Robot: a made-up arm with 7 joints.
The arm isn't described. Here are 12 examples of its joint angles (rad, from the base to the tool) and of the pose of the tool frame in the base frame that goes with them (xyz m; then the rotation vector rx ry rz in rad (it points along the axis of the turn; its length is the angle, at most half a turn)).
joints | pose
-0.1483 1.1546 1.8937 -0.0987 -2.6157 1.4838 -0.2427 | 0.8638 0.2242 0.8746 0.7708 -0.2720 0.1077
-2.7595 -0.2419 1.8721 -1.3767 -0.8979 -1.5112 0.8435 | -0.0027 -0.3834 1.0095 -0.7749 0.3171 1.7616
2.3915 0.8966 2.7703 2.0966 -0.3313 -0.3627 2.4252 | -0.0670 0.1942 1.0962 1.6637 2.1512 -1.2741
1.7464 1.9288 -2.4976 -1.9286 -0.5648 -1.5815 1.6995 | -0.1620 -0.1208 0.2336 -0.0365 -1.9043 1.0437
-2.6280 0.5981 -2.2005 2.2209 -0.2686 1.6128 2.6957 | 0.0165 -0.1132 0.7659 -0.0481 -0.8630 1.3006
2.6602 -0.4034 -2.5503 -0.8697 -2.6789 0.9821 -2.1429 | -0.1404 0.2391 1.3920 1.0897 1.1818 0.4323
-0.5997 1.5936 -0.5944 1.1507 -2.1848 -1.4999 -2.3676 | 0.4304 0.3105 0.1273 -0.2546 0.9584 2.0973
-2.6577 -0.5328 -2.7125 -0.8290 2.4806 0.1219 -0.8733 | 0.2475 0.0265 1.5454 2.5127 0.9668 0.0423
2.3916 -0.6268 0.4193 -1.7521 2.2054 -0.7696 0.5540 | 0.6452 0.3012 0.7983 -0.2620 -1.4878 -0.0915
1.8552 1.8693 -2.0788 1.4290 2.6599 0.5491 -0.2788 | 0.3151 -0.7517 0.5732 -0.9336 -1.2749 -0.4694
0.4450 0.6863 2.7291 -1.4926 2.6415 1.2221 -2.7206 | 0.5944 -0.0377 0.6755 -0.0676 1.1071 -2.8411
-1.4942 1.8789 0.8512 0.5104 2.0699 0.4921 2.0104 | 0.4361 0.8187 0.1963 1.2851 -0.6829 -0.0931
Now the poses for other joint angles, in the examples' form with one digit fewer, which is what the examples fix.
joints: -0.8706 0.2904 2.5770 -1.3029 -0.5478 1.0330 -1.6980
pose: 0.283 0.514 1.209 0.208 -2.342 0.492
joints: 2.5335 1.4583 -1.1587 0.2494 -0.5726 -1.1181 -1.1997
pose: -0.804 -0.484 0.575 0.408 1.385 0.017
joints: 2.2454 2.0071 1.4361 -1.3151 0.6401 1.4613 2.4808
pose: -0.281 -0.784 0.369 0.193 1.904 1.160
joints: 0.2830 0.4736 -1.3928 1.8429 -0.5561 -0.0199 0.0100
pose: 0.415 0.377 0.877 1.143 -0.531 0.178
